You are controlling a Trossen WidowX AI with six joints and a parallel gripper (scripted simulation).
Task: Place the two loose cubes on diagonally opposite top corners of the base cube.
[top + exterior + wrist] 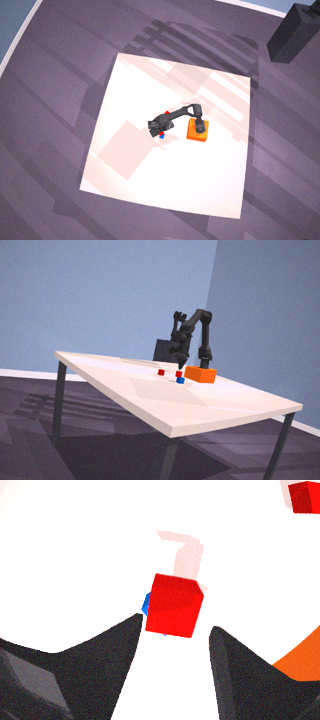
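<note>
Now: the blue cube 10 mm behind my gripper tip, 20 mm to the left of it and 60 mm below it.
</note>
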